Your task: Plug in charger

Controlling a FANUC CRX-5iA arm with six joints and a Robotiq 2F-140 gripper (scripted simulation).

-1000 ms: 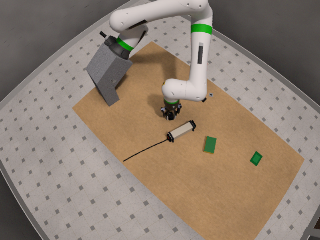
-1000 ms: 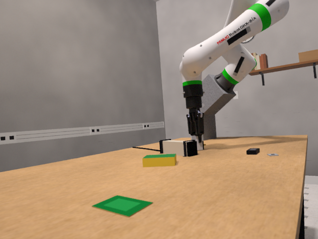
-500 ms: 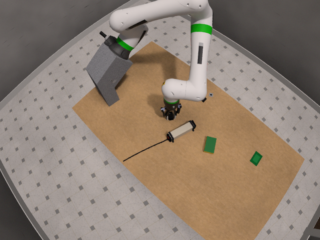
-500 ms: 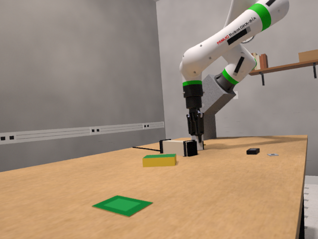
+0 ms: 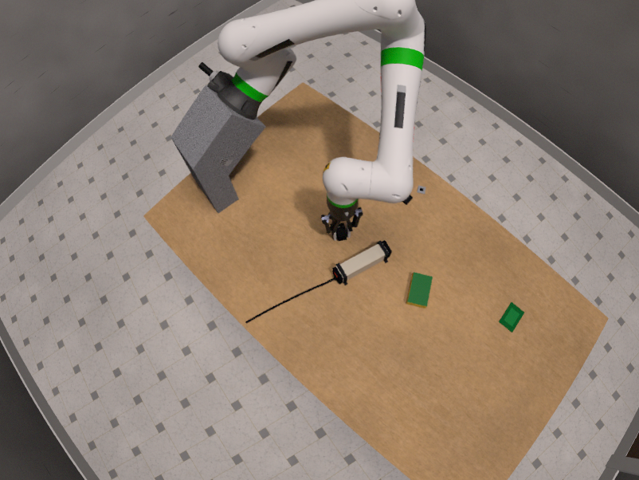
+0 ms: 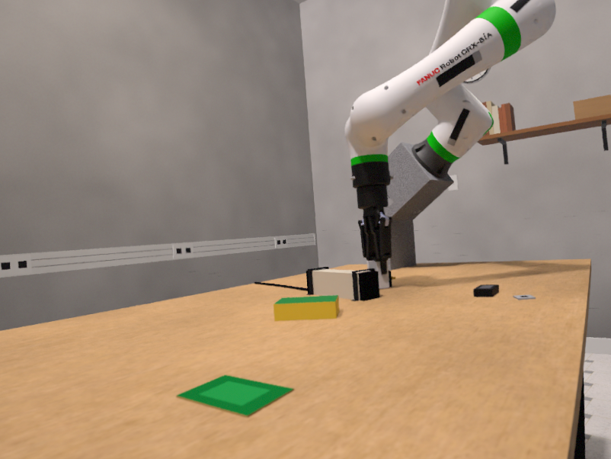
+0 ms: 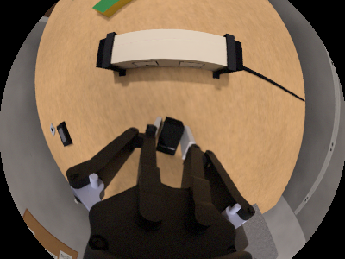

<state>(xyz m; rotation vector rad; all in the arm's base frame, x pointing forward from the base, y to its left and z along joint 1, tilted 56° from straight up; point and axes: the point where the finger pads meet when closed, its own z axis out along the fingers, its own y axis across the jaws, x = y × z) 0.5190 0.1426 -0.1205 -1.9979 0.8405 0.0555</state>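
The charger is 1 cm to the left of my hand, 1 cm below it and 1 cm behind it. Also, from my hand: tiny grey square (34 cm to the left, 11 cm ahead, 3 cm below); flat green tile (66 cm ahead, 15 cm to the left, 3 cm below); green-topped yellow block (33 cm ahead, 2 cm below, 1 cm to the left).
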